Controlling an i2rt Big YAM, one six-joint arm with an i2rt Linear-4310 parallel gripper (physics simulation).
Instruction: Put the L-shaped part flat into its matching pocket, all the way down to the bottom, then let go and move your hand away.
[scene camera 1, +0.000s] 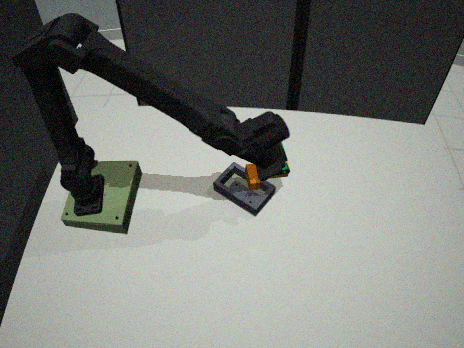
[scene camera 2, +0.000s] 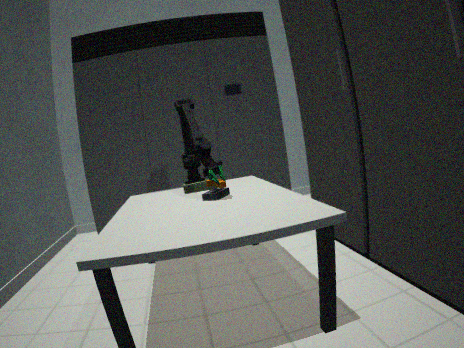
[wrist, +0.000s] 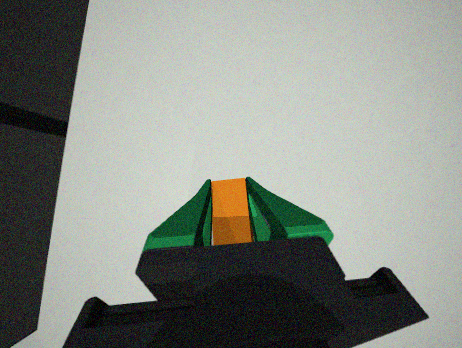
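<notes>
The orange L-shaped part is between the green fingers of my gripper, which is shut on it. In scene camera 1, one arm of the part shows over the grey pocket block, and a bit of its other arm shows beyond the block's far right side. In scene camera 2 the part appears above the block. The gripper's dark body hides the middle of the part. The block does not show in the wrist view. The exact height gap is hard to tell.
The arm's base stands on a green plate at the left of scene camera 1. All stand on a white table. Dark panels rise beyond the table's far edge.
</notes>
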